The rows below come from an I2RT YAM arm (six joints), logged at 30 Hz.
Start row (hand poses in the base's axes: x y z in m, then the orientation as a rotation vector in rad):
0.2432, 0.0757, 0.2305, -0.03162, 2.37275, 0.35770
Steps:
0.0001, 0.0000, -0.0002, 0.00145, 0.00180, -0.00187
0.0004, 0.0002, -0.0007, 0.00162, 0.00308, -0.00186
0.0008, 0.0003, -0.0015, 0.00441, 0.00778, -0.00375
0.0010, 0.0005, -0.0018, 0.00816, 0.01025, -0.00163
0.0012, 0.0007, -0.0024, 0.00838, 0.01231, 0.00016
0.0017, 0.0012, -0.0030, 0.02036, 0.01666, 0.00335
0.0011, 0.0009, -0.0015, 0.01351, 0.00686, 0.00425
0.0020, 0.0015, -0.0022, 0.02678, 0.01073, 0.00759
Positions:
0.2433, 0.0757, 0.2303, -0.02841, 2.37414, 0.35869
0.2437, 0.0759, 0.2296, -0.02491, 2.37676, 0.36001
0.2445, 0.0762, 0.2281, -0.01703, 2.38337, 0.36418
0.2455, 0.0767, 0.2263, -0.00948, 2.39184, 0.37406
0.2467, 0.0774, 0.2239, -0.00356, 2.40240, 0.38526
0.2484, 0.0786, 0.2209, 0.00480, 2.41505, 0.41281
0.2495, 0.0795, 0.2194, 0.00706, 2.41938, 0.43171
0.2515, 0.0810, 0.2172, 0.01194, 2.42474, 0.46863

